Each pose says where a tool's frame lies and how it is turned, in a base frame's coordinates. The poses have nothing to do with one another.
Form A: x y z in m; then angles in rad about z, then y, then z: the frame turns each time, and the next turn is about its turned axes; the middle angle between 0 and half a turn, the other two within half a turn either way.
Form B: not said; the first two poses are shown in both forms.
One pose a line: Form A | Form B
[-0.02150 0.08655 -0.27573 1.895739 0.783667 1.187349] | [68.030 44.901 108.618 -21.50 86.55 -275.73]
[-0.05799 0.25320 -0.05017 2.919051 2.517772 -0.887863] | [-50.871 144.258 167.249 -57.99 253.20 -50.17]
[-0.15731 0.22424 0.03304 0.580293 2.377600 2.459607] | [140.925 136.226 33.248 -157.31 224.24 33.04]
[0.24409 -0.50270 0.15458 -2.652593 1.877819 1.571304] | [90.029 107.591 -151.982 244.09 -502.70 154.58]
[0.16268 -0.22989 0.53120 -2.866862 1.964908 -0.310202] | [-17.773 112.581 -164.259 162.68 -229.89 531.20]
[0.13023 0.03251 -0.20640 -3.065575 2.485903 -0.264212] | [-15.138 142.432 -175.645 130.23 32.51 -206.40]
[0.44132 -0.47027 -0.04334 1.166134 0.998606 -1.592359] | [-91.235 57.216 66.815 441.32 -470.27 -43.34]
